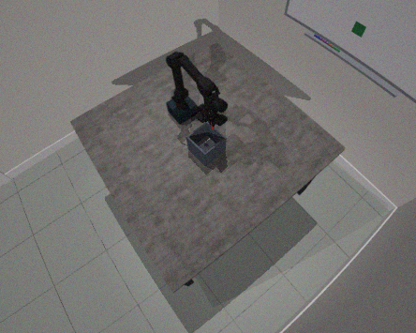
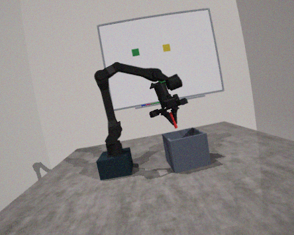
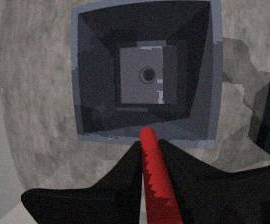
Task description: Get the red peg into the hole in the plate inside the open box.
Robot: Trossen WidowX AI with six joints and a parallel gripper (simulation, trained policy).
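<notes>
Now: gripper tip 2 cm short of the grey plate, 6 cm to the left of it and 13 cm above it. From my gripper tip the other things lie so: red peg 2 cm above.
</notes>
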